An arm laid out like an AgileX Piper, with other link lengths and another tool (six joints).
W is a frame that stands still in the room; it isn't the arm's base.
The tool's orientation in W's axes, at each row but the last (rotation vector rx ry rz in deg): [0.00, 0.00, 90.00]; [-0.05, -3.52, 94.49]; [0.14, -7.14, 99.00]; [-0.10, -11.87, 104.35]
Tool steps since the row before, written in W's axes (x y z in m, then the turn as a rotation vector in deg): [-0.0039, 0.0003, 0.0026, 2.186, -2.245, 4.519]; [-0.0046, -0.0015, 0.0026, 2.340, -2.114, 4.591]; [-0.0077, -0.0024, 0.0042, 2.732, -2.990, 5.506]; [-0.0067, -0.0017, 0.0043, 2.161, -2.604, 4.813]
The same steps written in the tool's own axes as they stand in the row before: [0.0003, 0.0039, 0.0026, -2.245, -2.186, 4.519]; [-0.0010, 0.0046, 0.0028, -2.124, -2.353, 4.580]; [-0.0008, 0.0076, 0.0049, -2.983, -2.678, 5.537]; [0.0006, 0.0062, 0.0052, -2.540, -2.125, 4.863]
